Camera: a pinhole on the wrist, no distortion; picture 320 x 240 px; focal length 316.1 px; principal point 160.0 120.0 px. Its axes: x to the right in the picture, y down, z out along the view. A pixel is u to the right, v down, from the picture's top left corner.
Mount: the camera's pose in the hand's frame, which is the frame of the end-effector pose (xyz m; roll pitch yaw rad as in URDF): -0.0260 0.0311 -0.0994 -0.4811 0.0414 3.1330
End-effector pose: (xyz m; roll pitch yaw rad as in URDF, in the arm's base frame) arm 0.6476 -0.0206 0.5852 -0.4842 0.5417 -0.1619
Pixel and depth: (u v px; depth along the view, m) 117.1 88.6 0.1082
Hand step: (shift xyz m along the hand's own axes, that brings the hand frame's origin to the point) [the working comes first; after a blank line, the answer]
In the camera's frame: -0.0147 -0.0107 0.1082

-0.0159 -0.0095 0.0020
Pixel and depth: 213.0 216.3 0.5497
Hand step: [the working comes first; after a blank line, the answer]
In the camera's frame: 0.0922 0.1675 0.5497

-0.1385 -0.3708 0.3062
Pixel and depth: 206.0 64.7 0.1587
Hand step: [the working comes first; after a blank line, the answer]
In the camera's frame: 0.0231 -0.0278 0.1587

-0.0558 -0.0175 0.0530
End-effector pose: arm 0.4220 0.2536 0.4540 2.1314 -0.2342 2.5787
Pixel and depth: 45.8 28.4 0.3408
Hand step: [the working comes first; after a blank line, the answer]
In the camera's frame: -0.1231 -0.0988 0.3408

0.0820 -0.0400 0.2532
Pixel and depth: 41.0 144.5 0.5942
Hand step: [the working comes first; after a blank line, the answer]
In the camera's frame: -0.2237 0.0461 0.5942

0.1739 -0.2864 0.4149
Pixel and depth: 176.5 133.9 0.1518
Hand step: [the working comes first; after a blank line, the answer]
In the camera's frame: 0.0079 0.0067 0.1518

-0.0400 -0.0449 0.0316
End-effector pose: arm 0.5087 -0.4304 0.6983 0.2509 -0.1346 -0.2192
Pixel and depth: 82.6 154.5 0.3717
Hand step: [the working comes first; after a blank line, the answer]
In the camera's frame: -0.0910 0.0406 0.3717

0.0503 -0.1775 0.2148
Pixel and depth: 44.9 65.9 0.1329
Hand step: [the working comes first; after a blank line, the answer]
In the camera's frame: -0.0484 -0.0227 0.1329

0.0167 -0.0106 0.0308
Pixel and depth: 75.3 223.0 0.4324
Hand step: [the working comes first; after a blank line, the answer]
In the camera's frame: -0.1159 0.1409 0.4324

0.0738 -0.2948 0.2232
